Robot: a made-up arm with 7 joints. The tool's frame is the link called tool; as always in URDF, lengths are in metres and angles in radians.
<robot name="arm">
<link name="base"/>
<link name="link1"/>
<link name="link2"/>
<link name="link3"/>
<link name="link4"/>
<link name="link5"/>
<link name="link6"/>
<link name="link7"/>
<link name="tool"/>
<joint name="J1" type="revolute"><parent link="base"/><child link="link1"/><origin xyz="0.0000 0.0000 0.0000"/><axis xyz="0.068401 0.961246 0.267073"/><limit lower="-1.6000" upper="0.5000"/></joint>
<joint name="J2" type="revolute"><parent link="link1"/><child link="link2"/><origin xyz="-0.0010 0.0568 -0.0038"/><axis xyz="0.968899 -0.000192 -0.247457"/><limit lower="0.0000" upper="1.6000"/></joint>
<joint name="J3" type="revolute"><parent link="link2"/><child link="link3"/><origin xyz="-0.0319 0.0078 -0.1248"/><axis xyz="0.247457 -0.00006 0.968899"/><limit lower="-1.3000" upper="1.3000"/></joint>
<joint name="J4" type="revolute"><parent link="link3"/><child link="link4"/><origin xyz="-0.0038 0.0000 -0.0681"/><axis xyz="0.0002 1 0.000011"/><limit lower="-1.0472" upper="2.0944"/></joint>
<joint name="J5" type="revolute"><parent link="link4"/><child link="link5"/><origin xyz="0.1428 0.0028 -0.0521"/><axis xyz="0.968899 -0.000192 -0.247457"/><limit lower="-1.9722" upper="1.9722"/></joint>
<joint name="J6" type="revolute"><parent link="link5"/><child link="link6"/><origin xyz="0.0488 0.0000 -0.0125"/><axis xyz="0.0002 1 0.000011"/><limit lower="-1.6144" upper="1.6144"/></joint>
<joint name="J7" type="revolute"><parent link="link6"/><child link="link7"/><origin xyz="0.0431 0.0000 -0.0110"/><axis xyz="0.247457 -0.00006 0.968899"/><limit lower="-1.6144" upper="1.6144"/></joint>
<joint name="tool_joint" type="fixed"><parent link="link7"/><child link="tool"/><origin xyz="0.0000 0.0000 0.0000" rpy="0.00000 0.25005 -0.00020"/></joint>
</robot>
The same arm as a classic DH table. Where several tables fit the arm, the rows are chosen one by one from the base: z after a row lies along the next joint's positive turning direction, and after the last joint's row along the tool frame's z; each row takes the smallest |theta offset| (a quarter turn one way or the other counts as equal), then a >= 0, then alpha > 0; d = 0 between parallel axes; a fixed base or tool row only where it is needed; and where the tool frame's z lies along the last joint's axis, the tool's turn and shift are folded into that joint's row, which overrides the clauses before.
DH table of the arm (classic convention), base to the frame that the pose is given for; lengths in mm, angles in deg. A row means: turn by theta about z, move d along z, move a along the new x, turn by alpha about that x. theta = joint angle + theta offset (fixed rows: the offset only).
base (fixed): theta0 -4.07; d 0; a 0; alpha -74.51
J1: theta0 -75.12; d 53.5; a -19.4; alpha -90
J2: theta0 74; d -0.1; a -7.8; alpha 90
J3: theta0 90; d -195.7; a 13.2; alpha -90
J4: theta0 90; d 2.8; a 15.1; alpha 90
J5: theta0 0; d 201.6; a 0; alpha -90
J6: theta0 -90; d 0; a 44.5; alpha 90
J7: theta0 0; d 0; a 0; alpha 0
Joint limits (deg, base to tool): -91.67..28.65 0..91.67 -74.48..74.48 -60..120 -113..113 -92.5..92.5 -92.5..92.5

